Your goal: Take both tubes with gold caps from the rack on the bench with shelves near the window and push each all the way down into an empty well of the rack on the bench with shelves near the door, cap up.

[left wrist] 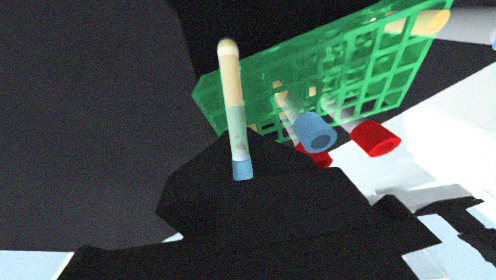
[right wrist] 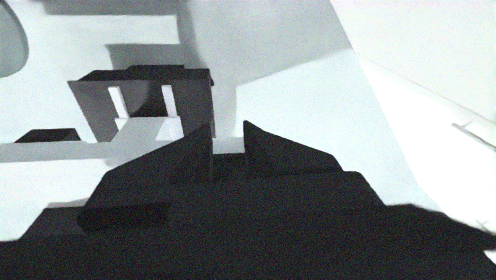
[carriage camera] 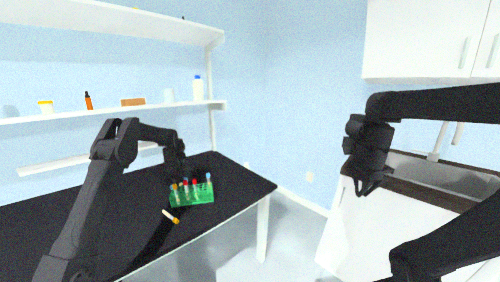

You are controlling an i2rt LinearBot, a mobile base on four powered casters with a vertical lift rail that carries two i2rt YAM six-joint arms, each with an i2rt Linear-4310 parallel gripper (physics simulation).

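Frame: origin at the left arm's base, x right, y ahead, z up, level; metres.
Seen in the pictures: left gripper, fingertip midpoint: [left wrist: 238, 133] [carriage camera: 175, 189]; right gripper, fingertip midpoint: [right wrist: 227, 130] [carriage camera: 360, 196]; right arm's base, origin of the base link: [left wrist: 445, 206] [right wrist: 236, 176].
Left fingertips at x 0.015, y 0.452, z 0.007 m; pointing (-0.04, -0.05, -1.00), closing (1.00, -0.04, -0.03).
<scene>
Offsets run from my left fingertips to a thing's middle. Level surfaces: height alone.
My left gripper [carriage camera: 176, 180] [left wrist: 238, 133] is shut on a blue-capped tube {dx +0.001, dy +0.022, dz +0.005 m} [left wrist: 237, 120], held steeply tilted over the left end of the green rack {dx +0.072, dy +0.017, dz -0.043 m} [carriage camera: 204, 201] [left wrist: 262, 62]; its fingertips are partly hidden. One gold-capped tube {dx +0.018, dy -0.031, dz -0.008 m} [carriage camera: 176, 193] stands in the rack's left end. Another gold-capped tube {dx +0.005, dy -0.107, dz -0.062 m} [carriage camera: 170, 216] lies on the black bench in front of the rack. Neither gold cap shows in the left wrist view. My right gripper [carriage camera: 364, 193] [right wrist: 227, 130] is shut and empty, far right of the bench. I cannot tell whether this bench is near window or door.
The rack also holds red-capped tubes {dx +0.096, dy +0.011, dz -0.008 m} [carriage camera: 195, 189] [left wrist: 375, 137] and blue-capped tubes [carriage camera: 208, 183] [left wrist: 314, 132]. Shelves [carriage camera: 165, 106] with bottles and a box hang behind the black bench {dz -0.072 m} [carriage camera: 115, 210]. A sink [carriage camera: 440, 175] and white cabinets are at the right.
</scene>
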